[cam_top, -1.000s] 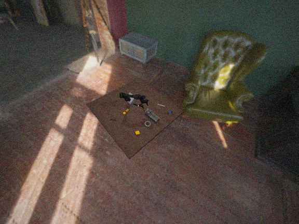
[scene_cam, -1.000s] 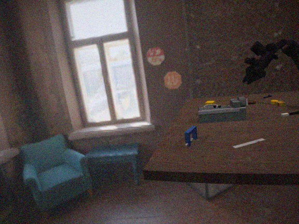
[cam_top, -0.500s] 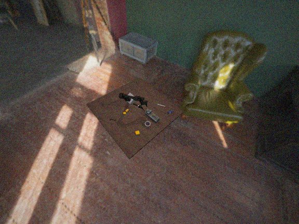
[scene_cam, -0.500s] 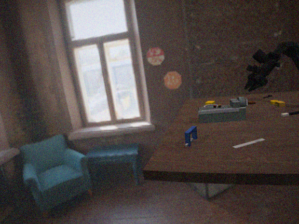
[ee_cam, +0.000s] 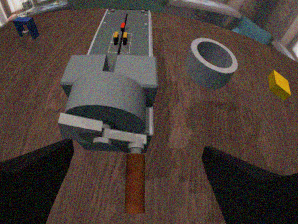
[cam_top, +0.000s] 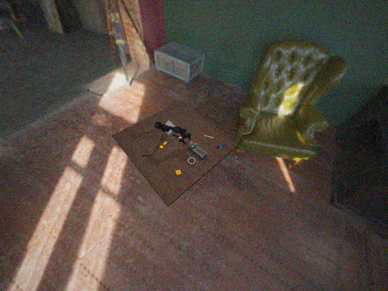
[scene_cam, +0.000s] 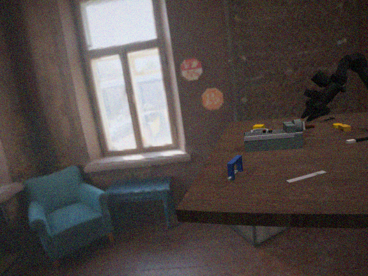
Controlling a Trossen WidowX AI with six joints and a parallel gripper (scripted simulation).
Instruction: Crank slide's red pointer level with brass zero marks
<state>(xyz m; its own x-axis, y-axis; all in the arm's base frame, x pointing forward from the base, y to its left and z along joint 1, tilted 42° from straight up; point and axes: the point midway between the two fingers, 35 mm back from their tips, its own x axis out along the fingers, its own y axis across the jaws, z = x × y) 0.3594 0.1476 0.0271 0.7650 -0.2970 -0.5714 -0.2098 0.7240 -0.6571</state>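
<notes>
My gripper tip is now 4 cm above the crank handle and 2 cm past it. Round my gripper tip: yellow block: 32 cm to the right, 26 cm ahead, 10 cm below; then white strip: 39 cm to the left, 12 cm below, 1 cm ahead; then red pointer: 18 cm ahead, 7 cm to the left, 3 cm below.
</notes>
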